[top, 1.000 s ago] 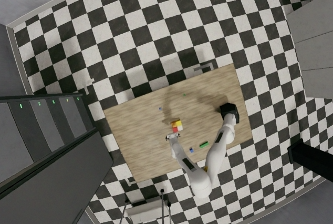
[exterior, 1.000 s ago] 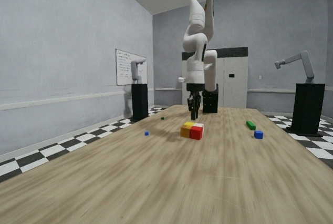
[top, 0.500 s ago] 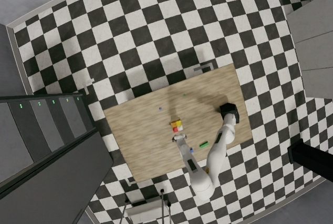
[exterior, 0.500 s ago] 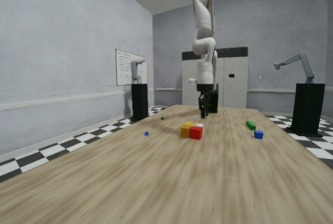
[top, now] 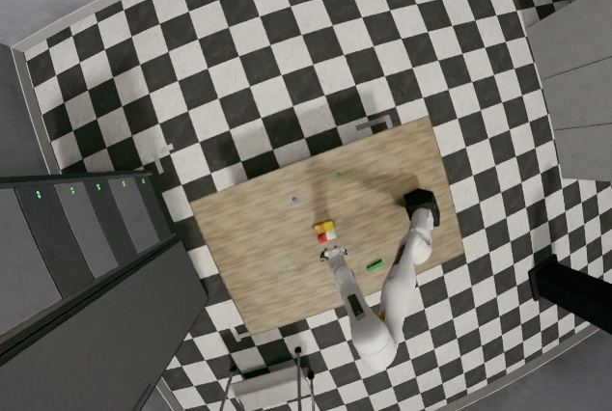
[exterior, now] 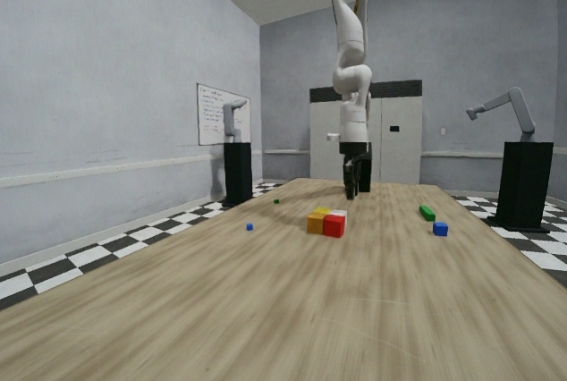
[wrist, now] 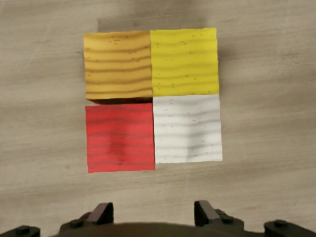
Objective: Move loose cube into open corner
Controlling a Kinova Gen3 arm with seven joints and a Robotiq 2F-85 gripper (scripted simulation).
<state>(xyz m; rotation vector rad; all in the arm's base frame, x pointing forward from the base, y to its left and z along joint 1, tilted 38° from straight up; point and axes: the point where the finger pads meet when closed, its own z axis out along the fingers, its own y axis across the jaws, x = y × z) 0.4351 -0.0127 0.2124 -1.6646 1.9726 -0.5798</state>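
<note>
The red cube lies 10 cm below my hand, 5 cm to the right of it and 2 cm ahead of it. Also, from my hand: green block 27 cm to the left, 19 cm behind, 11 cm below.
</note>
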